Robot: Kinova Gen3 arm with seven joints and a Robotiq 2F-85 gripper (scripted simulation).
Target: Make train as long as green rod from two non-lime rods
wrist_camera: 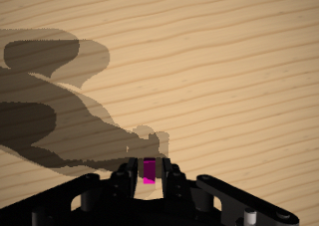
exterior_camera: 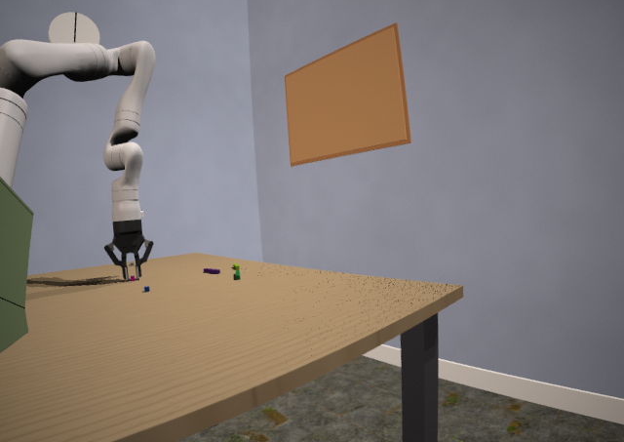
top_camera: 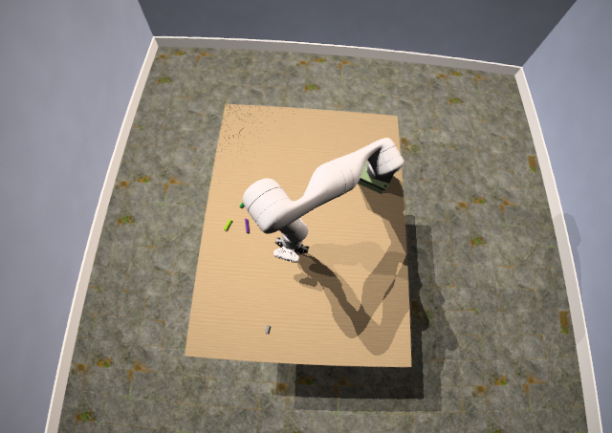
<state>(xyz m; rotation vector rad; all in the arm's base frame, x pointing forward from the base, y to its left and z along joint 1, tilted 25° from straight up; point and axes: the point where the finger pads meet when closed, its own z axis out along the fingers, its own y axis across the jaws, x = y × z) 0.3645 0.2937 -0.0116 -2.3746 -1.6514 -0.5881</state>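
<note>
My gripper is now 1 cm above the magenta rod. From my hand the other things lie so: lime rod (27 cm ahead, 11 cm to the right, 1 cm below); purple rod (19 cm ahead, 11 cm to the right, 1 cm below); blue rod (17 cm to the right, 2 cm behind, 1 cm below).
</note>
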